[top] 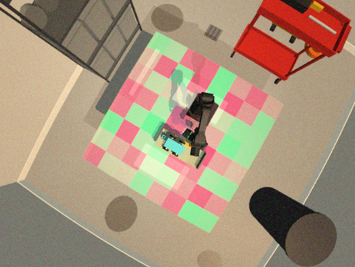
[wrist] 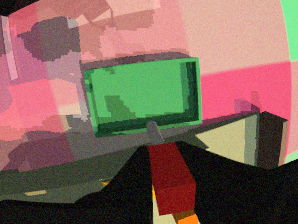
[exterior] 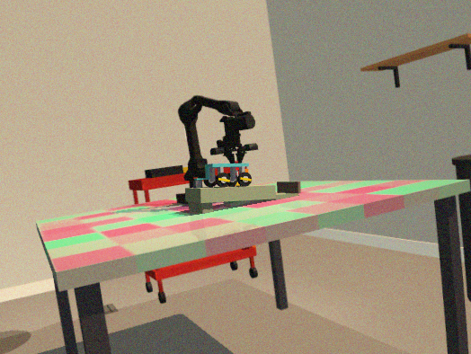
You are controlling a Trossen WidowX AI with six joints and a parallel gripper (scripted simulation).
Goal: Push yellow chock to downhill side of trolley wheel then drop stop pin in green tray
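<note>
My gripper tip is now 6 cm short of the yellow chock, 4 cm above it and 1 cm to the left of it. Also, from my gripper tip: olive ramp 13 cm ahead, 9 cm to the right, 7 cm below; then cyan trolley 13 cm ahead, 9 cm to the right, 1 cm below; then red-headed stop pin right at my gripper tip.
</note>
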